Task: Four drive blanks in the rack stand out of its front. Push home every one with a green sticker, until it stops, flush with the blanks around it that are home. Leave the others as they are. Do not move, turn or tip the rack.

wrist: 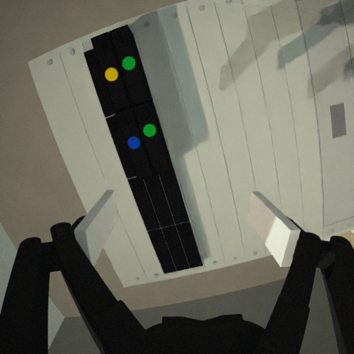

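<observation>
The rack [235,165] shows its pale front, tilted in the wrist view. A black column of drive blanks runs down its left part. One blank with a green sticker [129,63] is at the upper right of the column, beside a blank with a yellow sticker [111,74]. Lower down, another blank with a green sticker [149,130] is beside a blank with a blue sticker [133,143]. How far each stands out is hard to tell from this angle. Blanks without stickers [167,220] fill the lower column. My gripper [183,205] is open and empty, its fingertips apart over the rack's lower part.
Pale panels with thin seams and small screws cover the rack front around the column. A panel with a grey rectangle [338,120] is at the right. Dark shadows fall across the front at the top right. A brown surface [30,165] shows beyond the rack's left edge.
</observation>
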